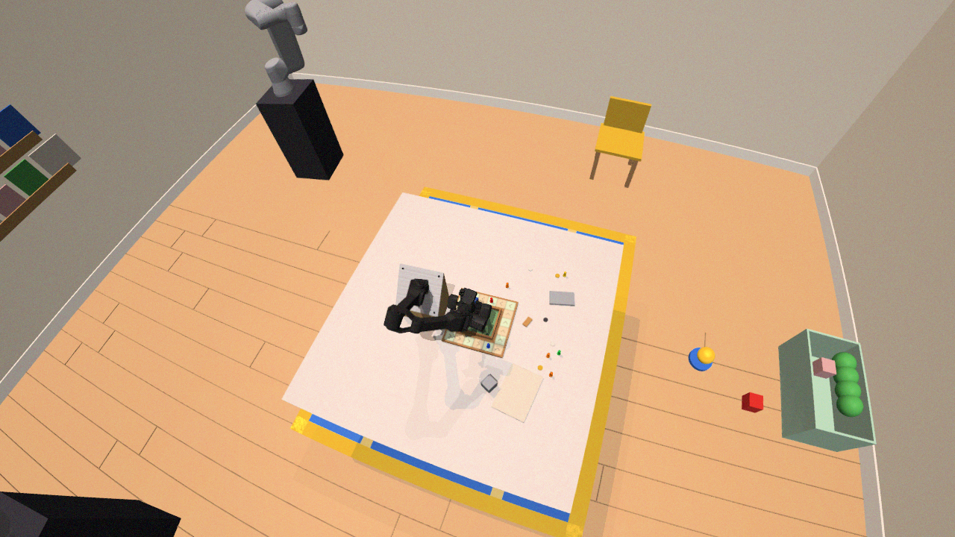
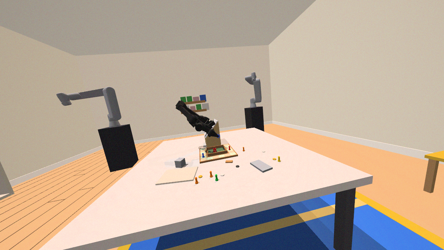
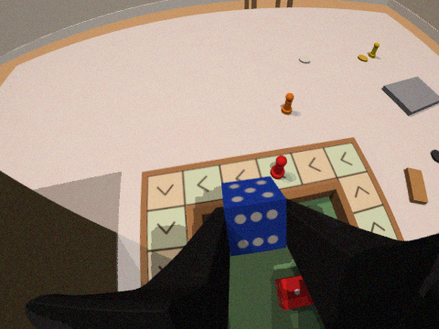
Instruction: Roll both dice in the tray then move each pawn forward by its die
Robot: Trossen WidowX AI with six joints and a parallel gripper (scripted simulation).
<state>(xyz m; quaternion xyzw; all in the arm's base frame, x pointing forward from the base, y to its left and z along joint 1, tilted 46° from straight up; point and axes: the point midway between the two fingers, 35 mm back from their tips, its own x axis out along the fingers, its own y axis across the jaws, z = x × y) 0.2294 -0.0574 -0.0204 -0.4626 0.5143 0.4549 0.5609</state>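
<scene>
Now: the red pawn 10 cm below my gripper tip, 7 cm to the left of it and 6 cm ahead of it. The rest, counted from my gripper tip: blue pawn 16 cm to the right, 10 cm below, 9 cm ahead; brown block 24 cm ahead, 13 cm below, 1 cm to the right; green tray 12 cm below, 4 cm to the right, 3 cm ahead.
</scene>
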